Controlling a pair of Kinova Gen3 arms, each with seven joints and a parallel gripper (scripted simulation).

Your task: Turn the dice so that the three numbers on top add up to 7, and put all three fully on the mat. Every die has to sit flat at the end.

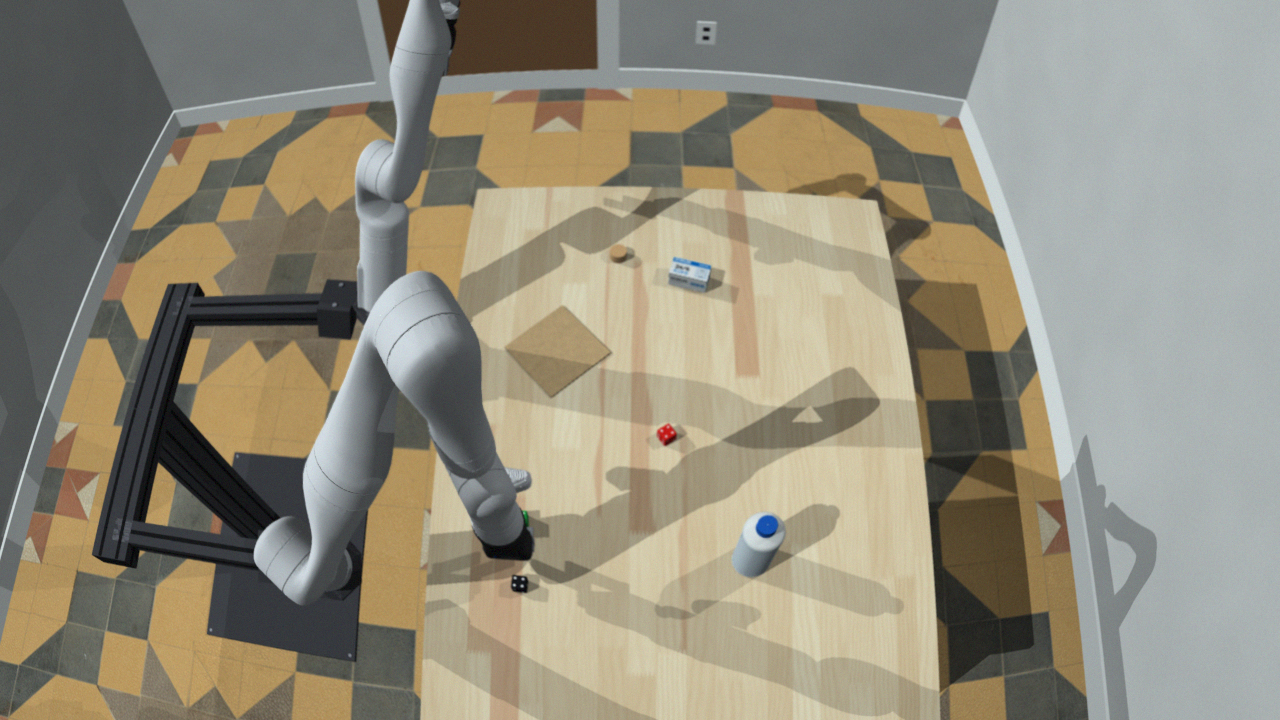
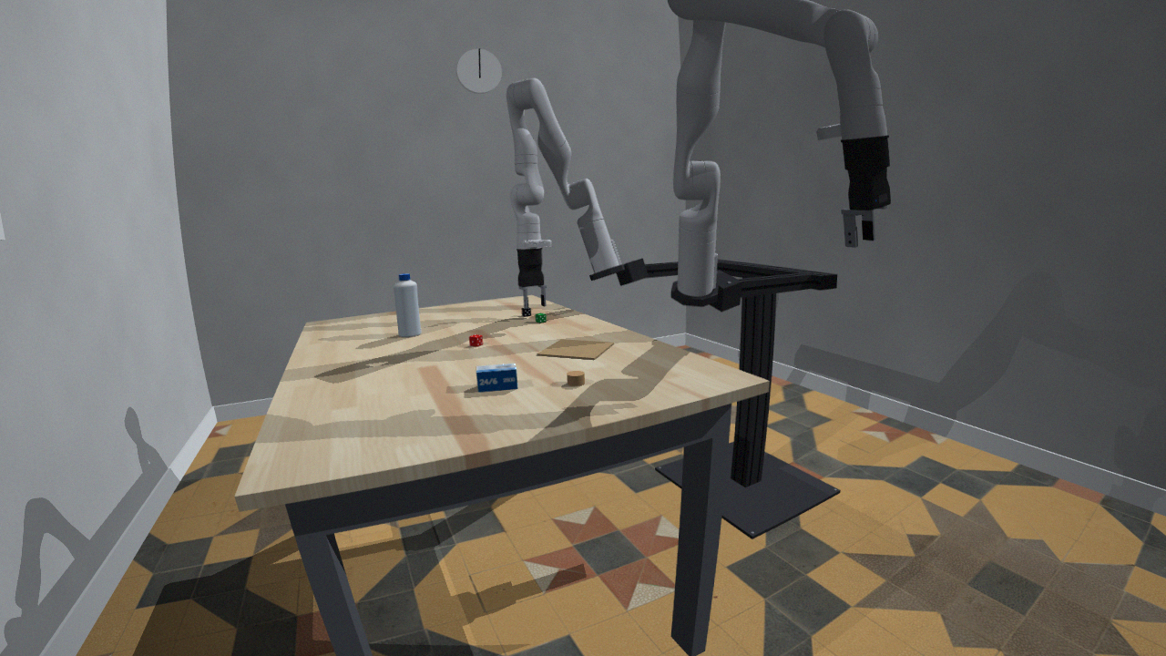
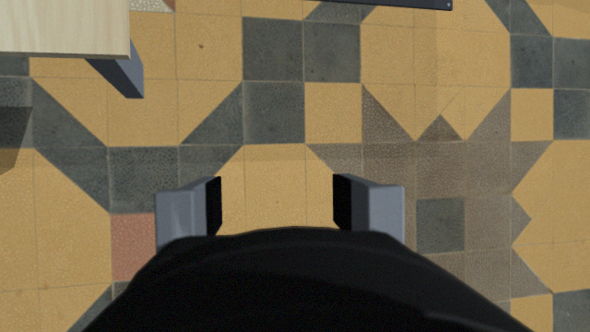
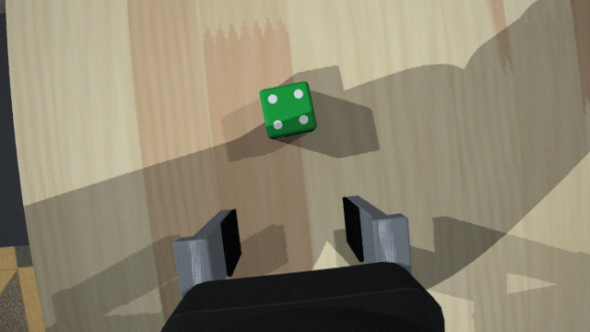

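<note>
My right gripper is now 60 mm to the right of the green die and 40 mm above it. The rest, counted from my right hand: red die: 240 mm to the left, 240 mm ahead, 40 mm below; then white bottle: 390 mm ahead, 30 mm above, 20 mm to the left; then black die: 60 mm to the right, 40 mm below, 10 mm ahead.
</note>
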